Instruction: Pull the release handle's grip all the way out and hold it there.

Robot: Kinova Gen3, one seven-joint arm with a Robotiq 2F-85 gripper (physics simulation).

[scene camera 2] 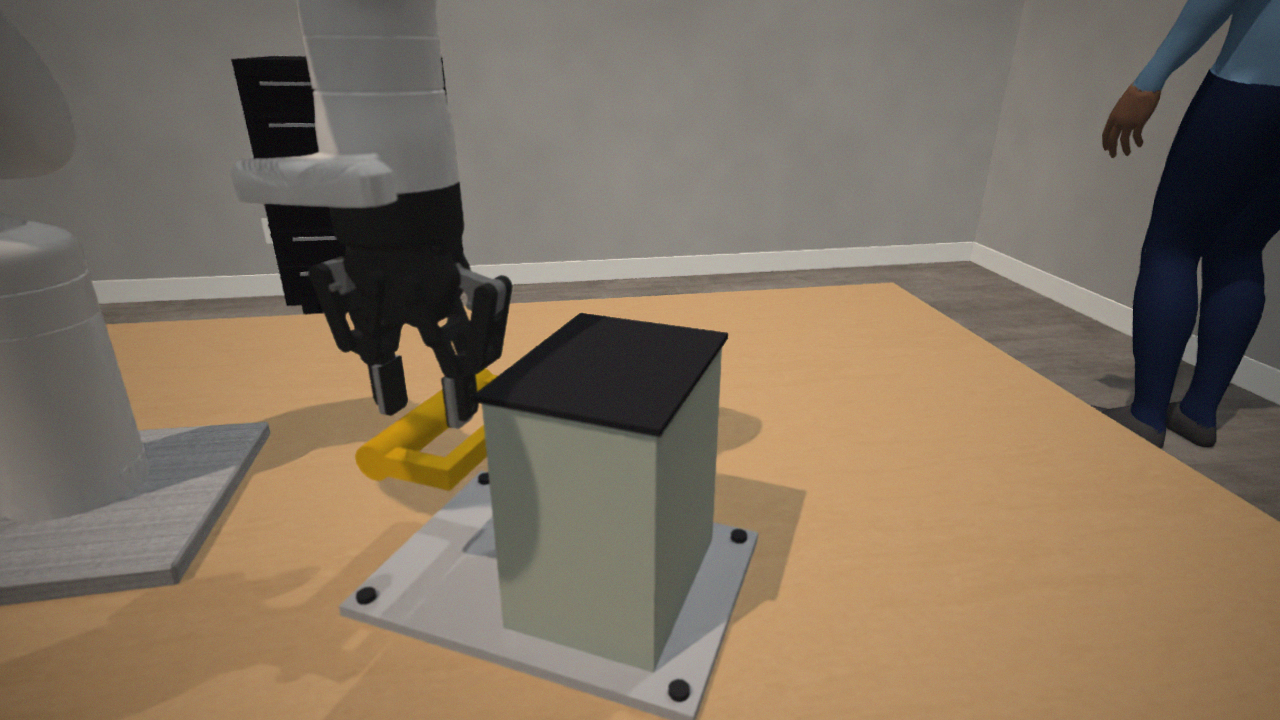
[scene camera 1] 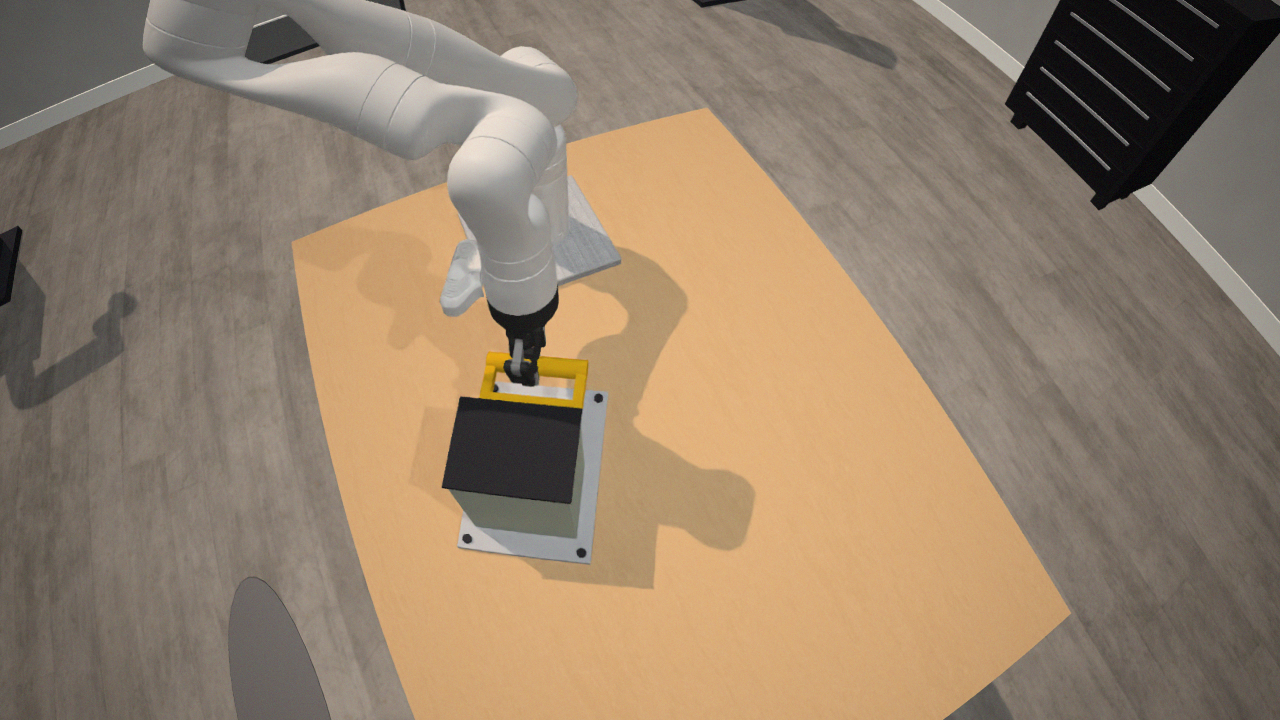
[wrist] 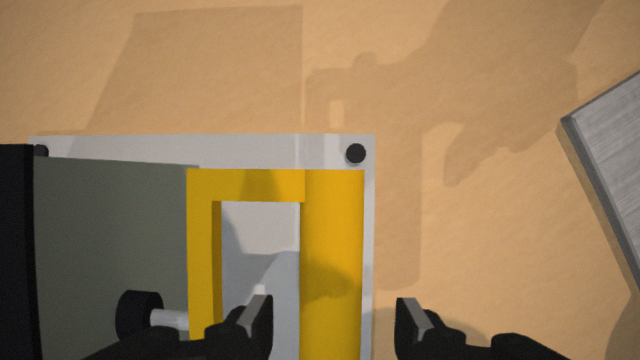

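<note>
The yellow release handle's grip [scene camera 1: 563, 366] [scene camera 2: 402, 438] [wrist: 332, 225] is a thick round bar on a rectangular frame, beside a grey-green housing [scene camera 1: 514, 452] [scene camera 2: 577, 528] [wrist: 105, 225] with a black top. In the wrist view a pale rod [wrist: 167, 318] with a black collar [wrist: 137, 315] runs between housing and frame. My gripper [scene camera 1: 521, 371] [scene camera 2: 424, 394] [wrist: 334, 320] points down, partly open and empty. In the wrist view one fingertip is over the frame's opening and the other is beyond the bar's outer side. How low the tips reach beside the bar is hard to tell.
The housing stands on a light grey plate [scene camera 1: 592, 474] [scene camera 2: 420, 573] [wrist: 225, 150] with black bolts at its corners. The robot's grey base board [scene camera 1: 586, 241] [scene camera 2: 107, 555] [wrist: 615, 135] lies on the bar's outer side. A person [scene camera 2: 1199, 223] stands beyond the orange mat [scene camera 1: 805, 429].
</note>
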